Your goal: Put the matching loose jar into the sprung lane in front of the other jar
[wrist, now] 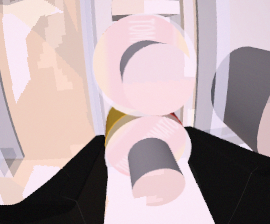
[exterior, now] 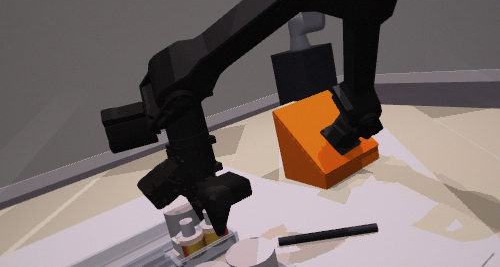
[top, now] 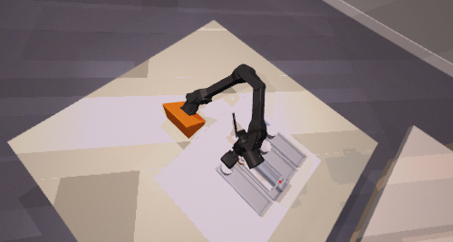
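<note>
Now: the lane rack 150 mm ahead of my gripper tip, 10 mm to the left of it and 10 mm below it. From my gripper tip the other things lie so: black rod 110 mm behind, 130 mm to the left, 20 mm below.
</note>
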